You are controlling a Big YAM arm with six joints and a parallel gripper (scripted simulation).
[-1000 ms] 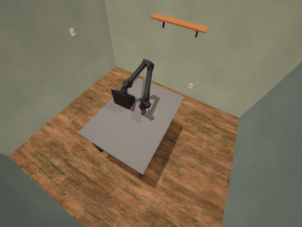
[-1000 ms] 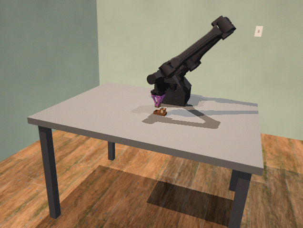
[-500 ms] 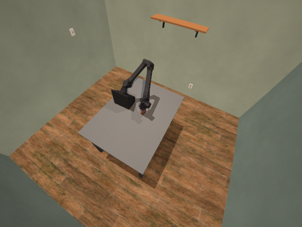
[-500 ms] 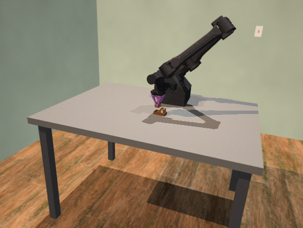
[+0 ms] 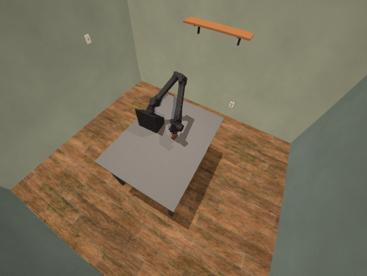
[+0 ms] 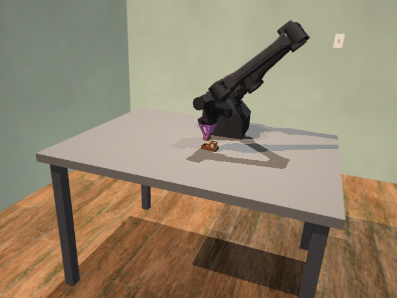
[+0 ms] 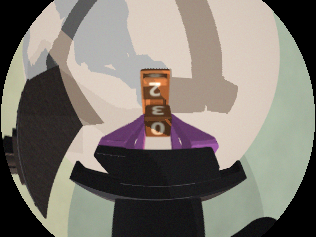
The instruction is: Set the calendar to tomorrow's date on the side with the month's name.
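Now: hand 2 cm to the right of the small brown calendar tray and 6 cm above it.
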